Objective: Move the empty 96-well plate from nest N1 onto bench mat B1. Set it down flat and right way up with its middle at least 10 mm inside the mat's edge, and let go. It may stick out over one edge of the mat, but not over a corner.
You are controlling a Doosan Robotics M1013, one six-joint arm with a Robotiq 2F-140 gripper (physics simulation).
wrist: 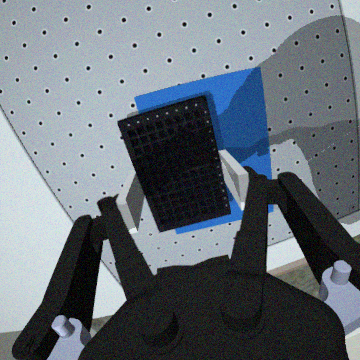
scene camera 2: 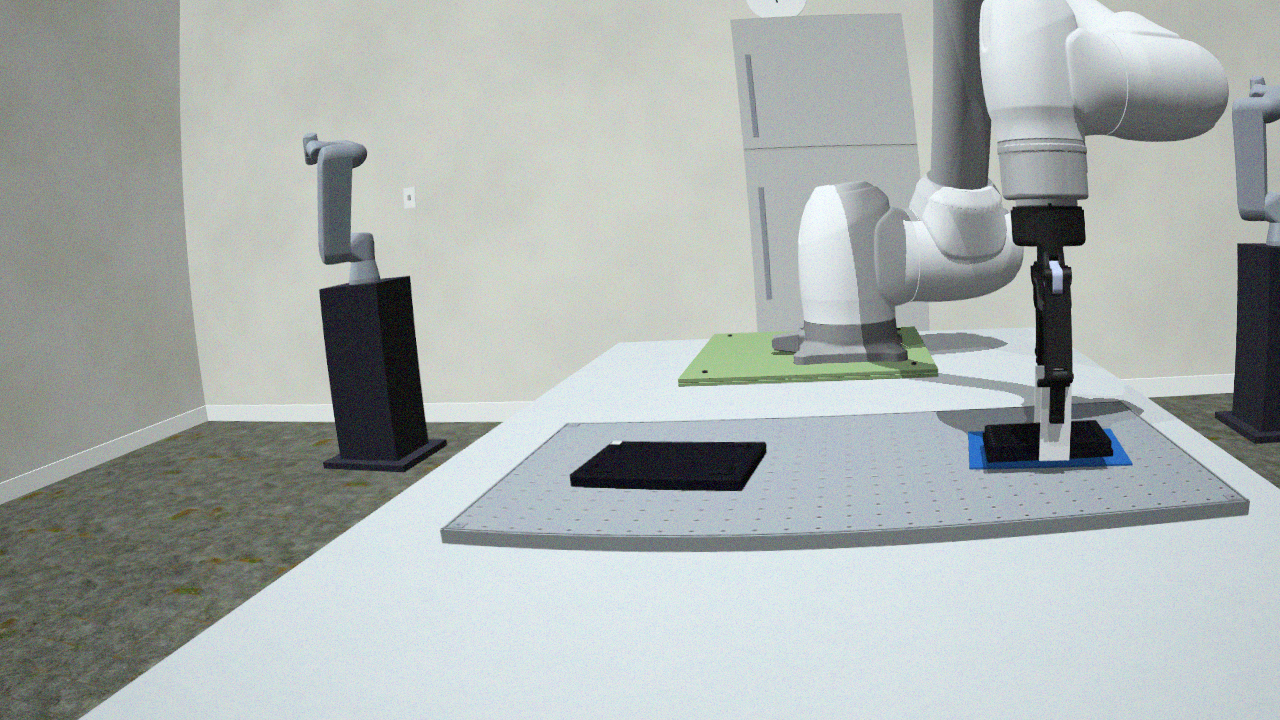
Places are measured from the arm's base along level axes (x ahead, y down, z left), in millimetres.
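Pixels of known places: gripper, fingertip midpoint: [wrist: 180,172] [scene camera 2: 1050,446]; arm's base, link origin: [scene camera 2: 851,352].
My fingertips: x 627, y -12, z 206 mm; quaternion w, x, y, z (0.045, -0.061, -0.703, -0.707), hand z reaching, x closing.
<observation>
Ahead of a thing's pixels: the offset from my fingertips to its top centre. Level surfaces: height alone.
The black 96-well plate {dy -15, dx +0, dz -5 mm} [scene camera 2: 1006,442] [wrist: 175,160] is level, wells up, between the pale finger pads of my gripper [scene camera 2: 1054,440] [wrist: 180,172], which is shut on its long sides. The plate is over the blue bench mat B1 {dy +11 mm} [scene camera 2: 1011,464] [wrist: 200,85], very low; whether it touches the mat is hard to tell. In the wrist view the plate's left long side reaches past the mat's left edge, and blue shows above it and to its right. A narrow shadow runs along the plate's top and right sides. A flat black block {dy -1, dx -13, dz -377 mm} [scene camera 2: 666,465], apparently nest N1, lies at the left in the scene view.
The grey perforated board {dy +13 mm} [scene camera 2: 850,501] [wrist: 65,55] lies under the mat and the black block. The white table {dy +26 mm} [scene camera 2: 626,626] extends around it. The robot's base stands on a green plate [scene camera 2: 733,362] behind. My arm's shadow falls across the board and mat.
</observation>
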